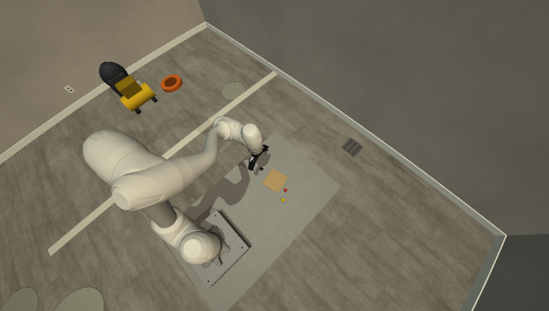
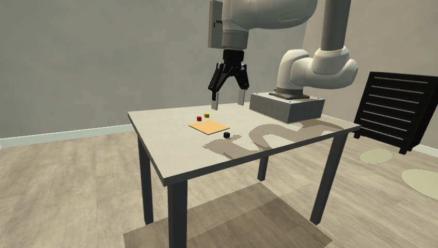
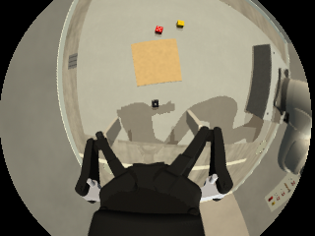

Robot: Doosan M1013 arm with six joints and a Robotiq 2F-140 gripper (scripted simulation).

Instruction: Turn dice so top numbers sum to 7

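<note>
The small white die lies 10 mm behind my hand and 130 mm below it. Also, from my hand: tan mat (20 mm ahead, 130 mm to the right, 140 mm below); yellow die (20 mm behind, 280 mm to the right, 130 mm below); red die (40 mm ahead, 240 mm to the right, 130 mm below).
</note>
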